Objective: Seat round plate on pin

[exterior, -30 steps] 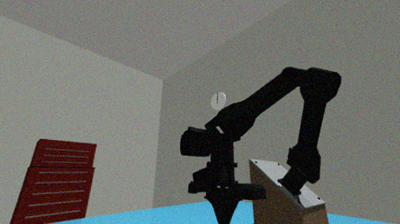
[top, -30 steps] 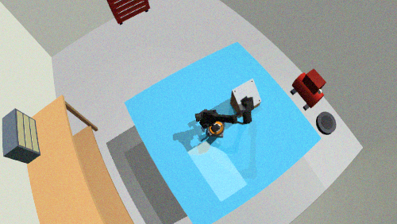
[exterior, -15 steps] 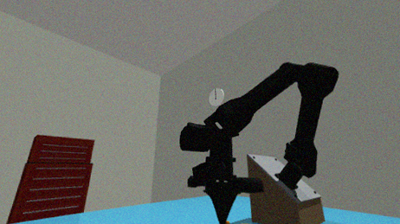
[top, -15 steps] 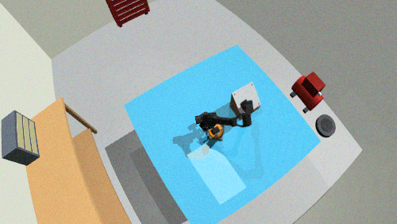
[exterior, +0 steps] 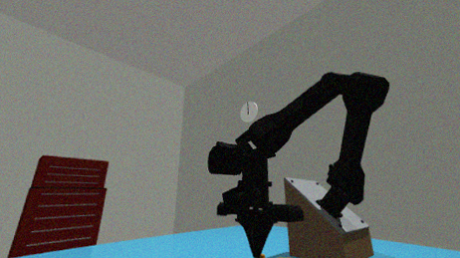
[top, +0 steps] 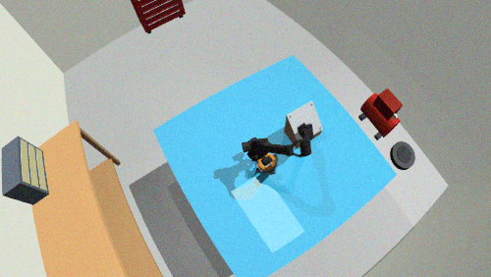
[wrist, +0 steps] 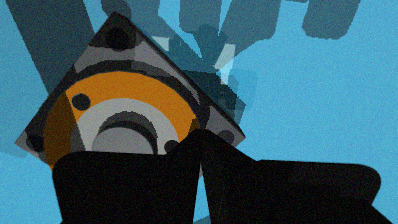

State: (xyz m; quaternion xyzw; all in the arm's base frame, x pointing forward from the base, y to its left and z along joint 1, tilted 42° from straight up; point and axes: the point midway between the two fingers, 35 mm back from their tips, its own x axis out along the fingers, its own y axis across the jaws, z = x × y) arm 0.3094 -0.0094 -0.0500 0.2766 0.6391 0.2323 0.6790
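Right now my gripper tip is 1 cm past the round plate, 3 cm to the right of it and 1 cm above it.
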